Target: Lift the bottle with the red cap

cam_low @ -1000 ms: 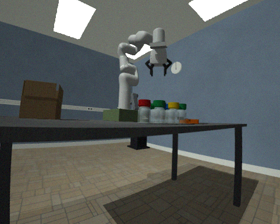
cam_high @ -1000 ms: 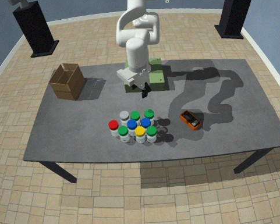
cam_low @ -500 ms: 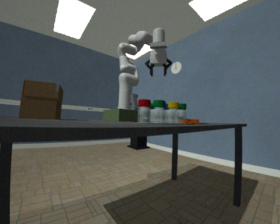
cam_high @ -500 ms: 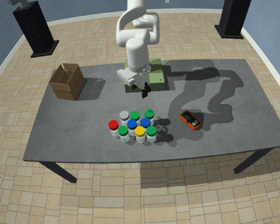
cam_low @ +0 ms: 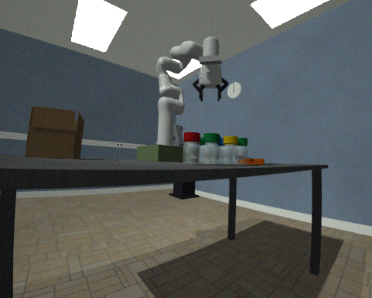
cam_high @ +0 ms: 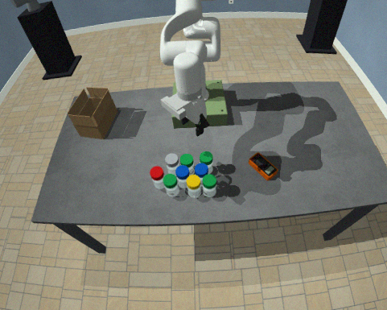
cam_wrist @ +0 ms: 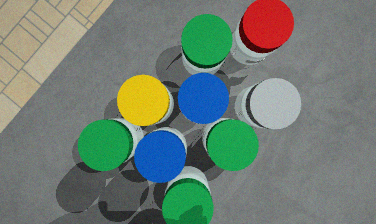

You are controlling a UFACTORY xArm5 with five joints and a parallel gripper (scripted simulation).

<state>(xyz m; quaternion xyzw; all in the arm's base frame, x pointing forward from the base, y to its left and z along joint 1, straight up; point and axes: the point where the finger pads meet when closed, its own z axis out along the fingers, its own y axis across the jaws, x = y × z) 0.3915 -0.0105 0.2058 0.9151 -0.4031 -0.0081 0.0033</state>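
Right now the red-capped bottle is 24 cm below my hand, 16 cm to the right of it and 7 cm ahead of it. Round my hand: grey-capped bottle: 24 cm below, 10 cm to the right, 1 cm ahead; orange multimeter: 30 cm to the left, 28 cm below, 1 cm ahead; yellow-capped bottle: 24 cm below, 12 cm ahead, 1 cm to the right.
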